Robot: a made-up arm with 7 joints. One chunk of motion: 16 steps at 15 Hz.
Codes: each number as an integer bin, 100 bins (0 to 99) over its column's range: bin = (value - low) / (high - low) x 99, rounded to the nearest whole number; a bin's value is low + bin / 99 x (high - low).
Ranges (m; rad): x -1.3..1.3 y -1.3..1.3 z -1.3..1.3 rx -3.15..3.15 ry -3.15..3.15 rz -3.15..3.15
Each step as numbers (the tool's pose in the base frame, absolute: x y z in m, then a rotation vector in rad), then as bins.
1 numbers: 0.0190 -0.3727 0.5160 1.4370 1.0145 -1.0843
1 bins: 50 35 69 72 65 32
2 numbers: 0.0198 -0.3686 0.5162 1.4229 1.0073 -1.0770
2 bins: 50 35 69 72 65 33
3 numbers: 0.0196 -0.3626 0.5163 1.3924 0.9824 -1.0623
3 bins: 50 36 69 71 65 33
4 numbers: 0.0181 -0.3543 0.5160 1.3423 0.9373 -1.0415
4 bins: 50 36 69 71 64 33
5 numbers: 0.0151 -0.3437 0.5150 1.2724 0.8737 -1.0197
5 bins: 50 36 69 69 63 33
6 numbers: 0.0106 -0.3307 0.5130 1.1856 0.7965 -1.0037
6 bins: 50 37 69 68 62 34
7 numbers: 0.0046 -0.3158 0.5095 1.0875 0.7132 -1.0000
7 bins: 50 37 69 67 61 34
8 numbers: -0.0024 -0.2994 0.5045 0.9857 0.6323 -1.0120
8 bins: 49 38 69 65 59 34
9 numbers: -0.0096 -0.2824 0.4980 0.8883 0.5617 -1.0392
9 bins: 49 39 68 63 58 33
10 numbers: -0.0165 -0.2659 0.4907 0.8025 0.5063 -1.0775
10 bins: 49 39 68 62 57 33
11 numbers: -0.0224 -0.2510 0.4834 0.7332 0.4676 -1.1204
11 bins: 49 40 68 61 57 32
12 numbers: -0.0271 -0.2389 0.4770 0.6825 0.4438 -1.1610
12 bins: 48 40 68 60 56 31
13 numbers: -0.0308 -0.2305 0.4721 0.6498 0.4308 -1.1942
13 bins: 48 41 67 60 56 31
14 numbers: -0.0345 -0.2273 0.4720 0.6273 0.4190 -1.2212
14 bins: 48 41 67 59 56 30
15 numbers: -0.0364 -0.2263 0.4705 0.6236 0.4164 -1.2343
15 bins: 48 41 67 59 56 30
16 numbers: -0.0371 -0.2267 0.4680 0.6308 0.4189 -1.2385
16 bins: 48 41 67 59 56 30
